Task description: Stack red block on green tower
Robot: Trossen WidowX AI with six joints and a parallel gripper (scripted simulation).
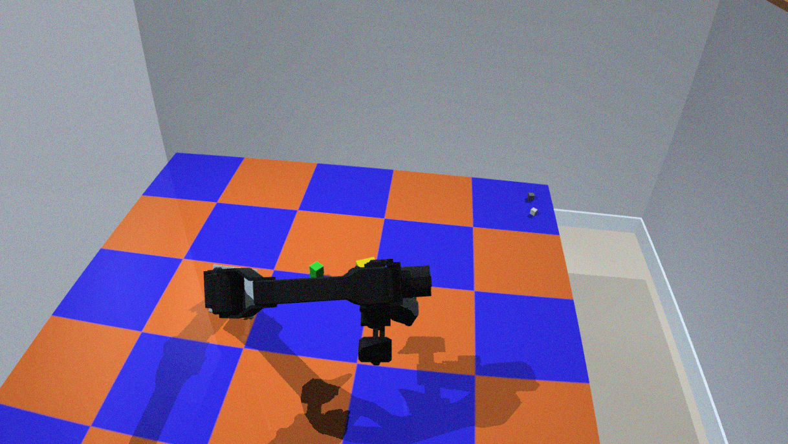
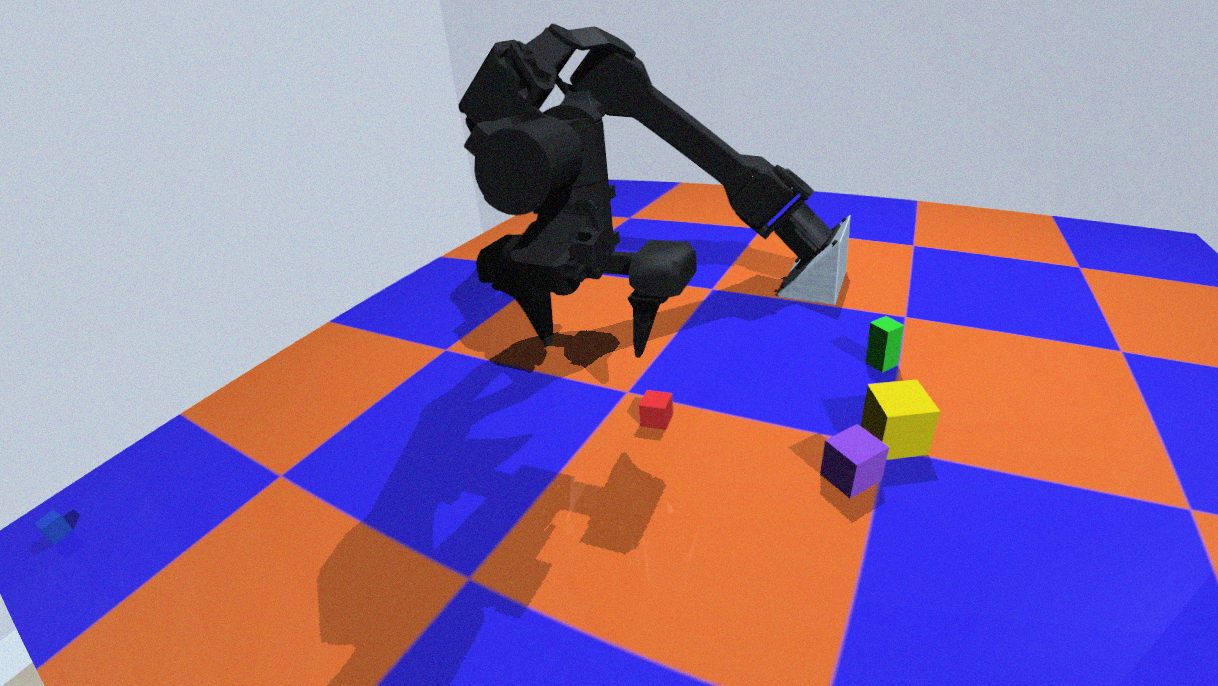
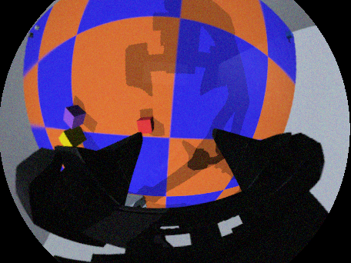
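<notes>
Right now my gripper tip is 60 mm above the small red block, 50 mm to the right of it and 20 mm past it. Round my gripper tip: yellow cube: 270 mm to the left, 80 mm behind, 50 mm below; then small blue block: 440 mm ahead, 380 mm to the right, 60 mm below; then purple cube: 240 mm to the left, 60 mm below, 20 mm behind.
</notes>
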